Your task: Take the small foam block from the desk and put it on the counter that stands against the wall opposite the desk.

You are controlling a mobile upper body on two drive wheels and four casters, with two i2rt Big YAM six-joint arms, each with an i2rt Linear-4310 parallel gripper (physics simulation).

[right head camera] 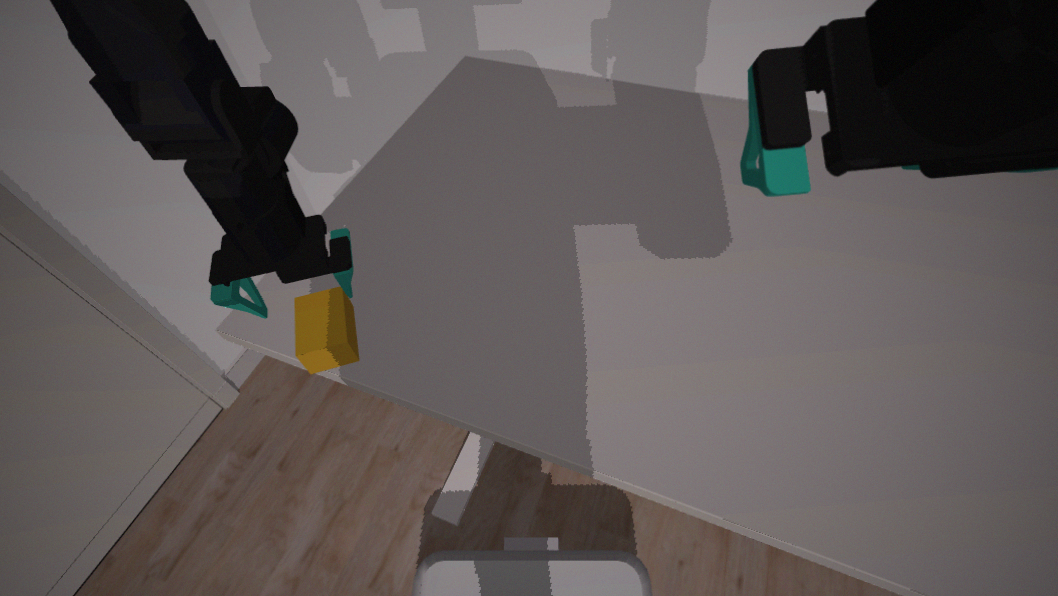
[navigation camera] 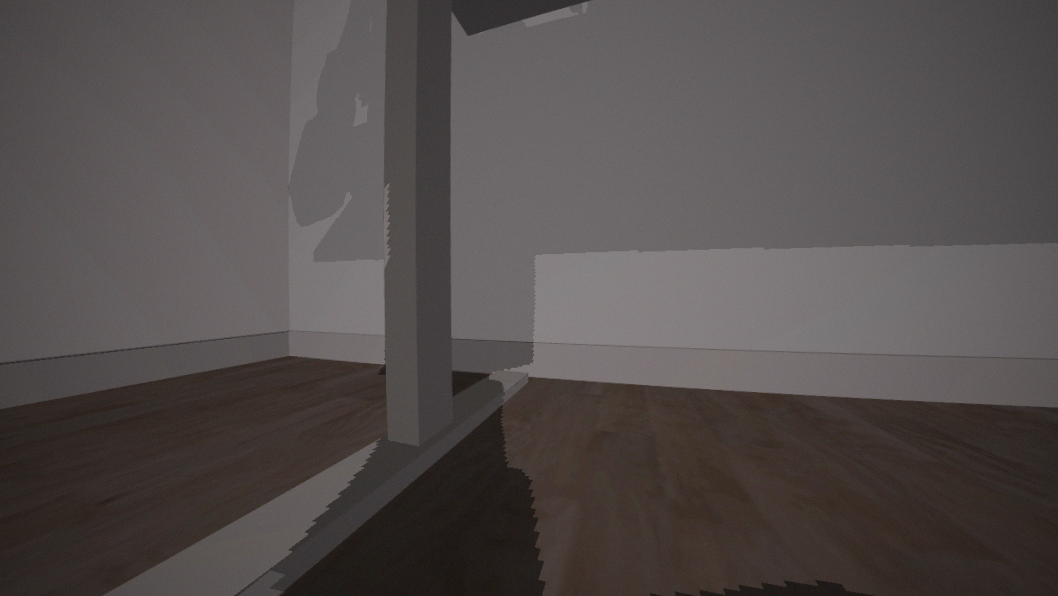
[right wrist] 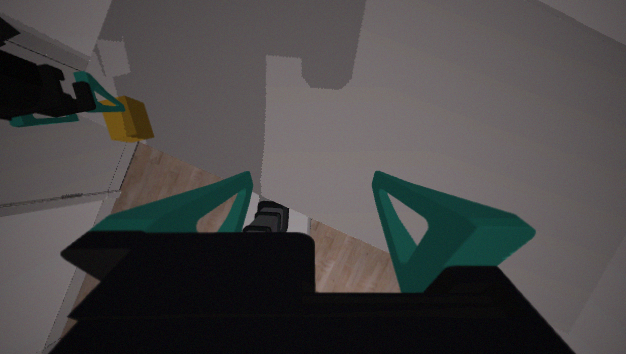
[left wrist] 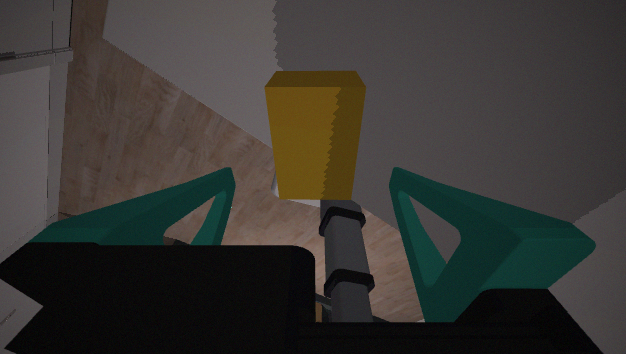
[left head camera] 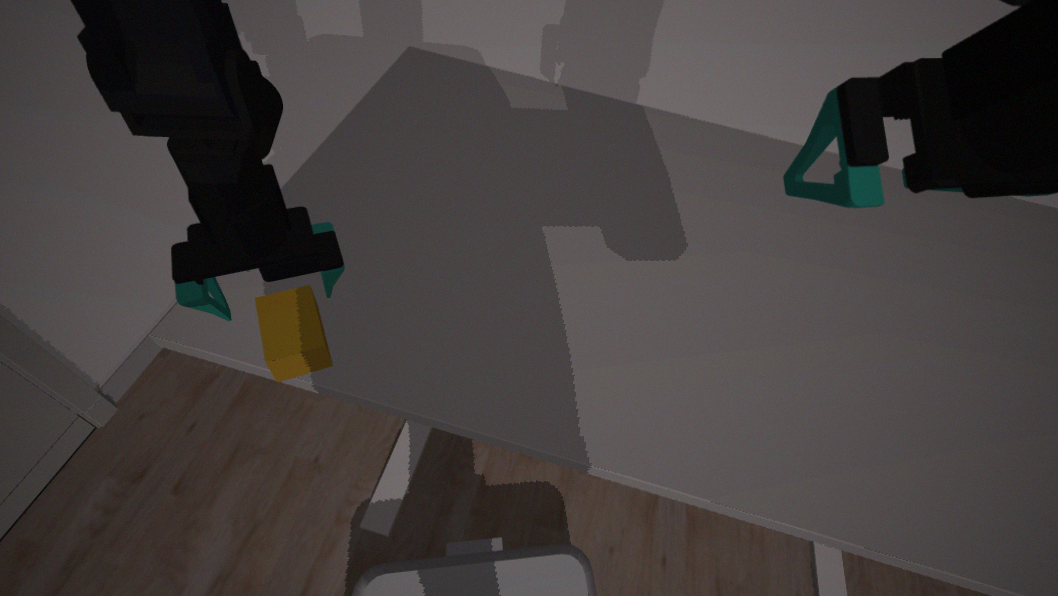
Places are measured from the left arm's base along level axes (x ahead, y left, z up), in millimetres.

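Where they show: left gripper, fingertip midpoint: [right head camera: 309,304] [right wrist: 101,113] [left wrist: 312,176] [left head camera: 280,304]; right gripper, fingertip midpoint: [right head camera: 822,166] [right wrist: 312,177] [left head camera: 846,182].
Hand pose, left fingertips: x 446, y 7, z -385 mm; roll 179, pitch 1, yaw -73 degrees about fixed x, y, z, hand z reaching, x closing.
Observation:
Things, the pixels of their top centre, and the offset from my left fingertips. "*": a spot on its surface instead. Level surfaces: height alone.
- yellow foam block, top centre: [left wrist: 315,153] [left head camera: 289,321] [right head camera: 320,319] [right wrist: 117,117] dx -1, dy -2, dz -30 mm
- grey desk, surface height: dz -75 mm
- wooden floor, surface height: dz -1025 mm
- desk leg, surface spot: [navigation camera: 418,222] * dx +280, dy -115, dz -720 mm
The yellow foam block [left head camera: 285,333] [right head camera: 314,329] [left wrist: 305,140] [right wrist: 120,122] stands on the grey desk [left head camera: 740,333] [right head camera: 740,355] [left wrist: 465,80] [right wrist: 425,120], close to its near edge and left corner. My left gripper [left head camera: 279,307] [right head camera: 307,306] [left wrist: 312,176] [right wrist: 101,113] is open and empty. In the left wrist view the block lies ahead of the fingertips, centred between them and nearly square to them. My right gripper [left head camera: 895,193] [right head camera: 847,181] [right wrist: 312,177] is open and empty over the right part of the desk, far from the block. The counter cannot be made out in these views.
A pale panel [left head camera: 37,414] [right head camera: 88,414] stands left of the desk, beyond a strip of wooden floor [left head camera: 222,459] [right head camera: 259,459]. The robot's base [left head camera: 473,581] [right head camera: 533,581] is at the desk's near side. A desk leg [navigation camera: 418,222] stands close in front in the navigation view, with walls behind.

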